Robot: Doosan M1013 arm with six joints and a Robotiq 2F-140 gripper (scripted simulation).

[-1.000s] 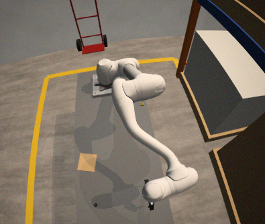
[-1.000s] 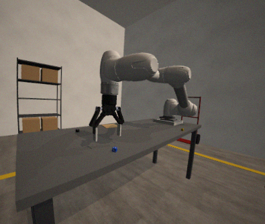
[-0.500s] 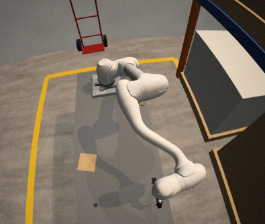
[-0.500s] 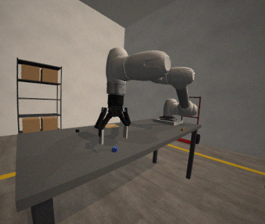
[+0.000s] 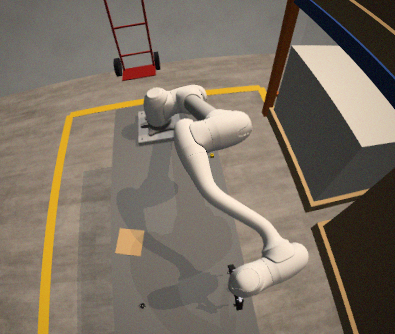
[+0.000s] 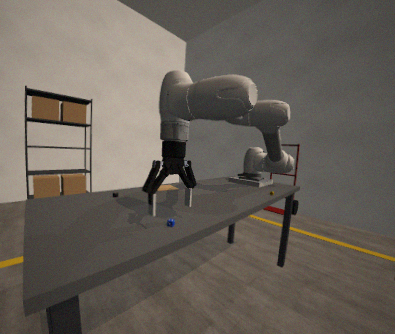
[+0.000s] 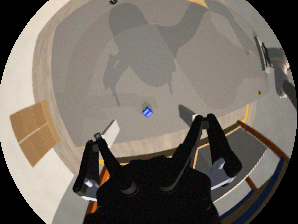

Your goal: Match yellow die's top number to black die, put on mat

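Right now my hand is 5 cm above the blue die. From my hand the other things lie so: tan mat (38 cm behind, 43 cm to the right, 6 cm below); black die (4 cm behind, 43 cm to the right, 5 cm below); yellow die (76 cm behind, 16 cm to the left, 5 cm below).
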